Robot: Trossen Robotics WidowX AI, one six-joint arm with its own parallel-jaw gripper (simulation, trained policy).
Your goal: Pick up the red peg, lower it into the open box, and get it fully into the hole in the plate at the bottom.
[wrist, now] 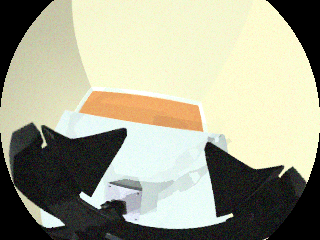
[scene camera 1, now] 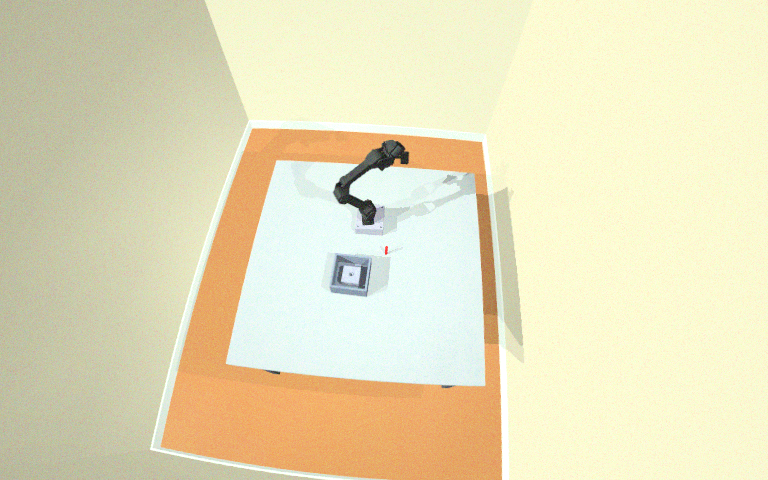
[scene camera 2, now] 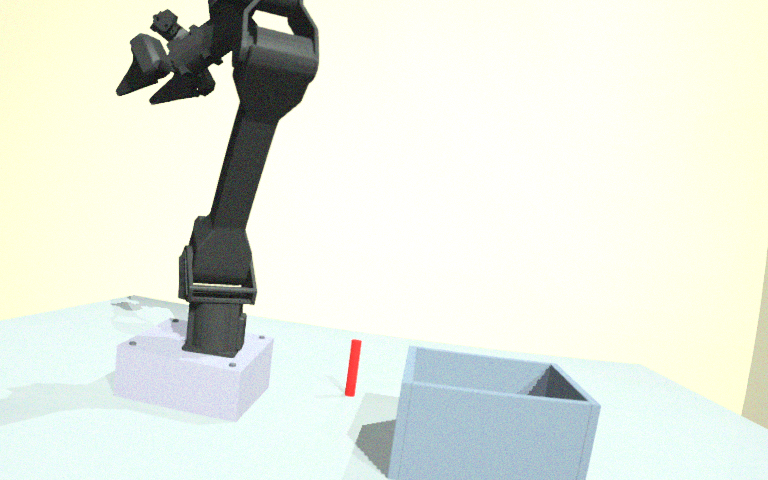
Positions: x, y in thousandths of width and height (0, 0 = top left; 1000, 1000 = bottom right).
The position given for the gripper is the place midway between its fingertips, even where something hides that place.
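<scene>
There's a grey box (scene camera 1: 443, 543) to be seen here, and scene camera 2 has the box (scene camera 2: 593, 851) as well, along with the gripper (scene camera 2: 175, 205). You also get the gripper (wrist: 520, 581) on the wrist view.
</scene>
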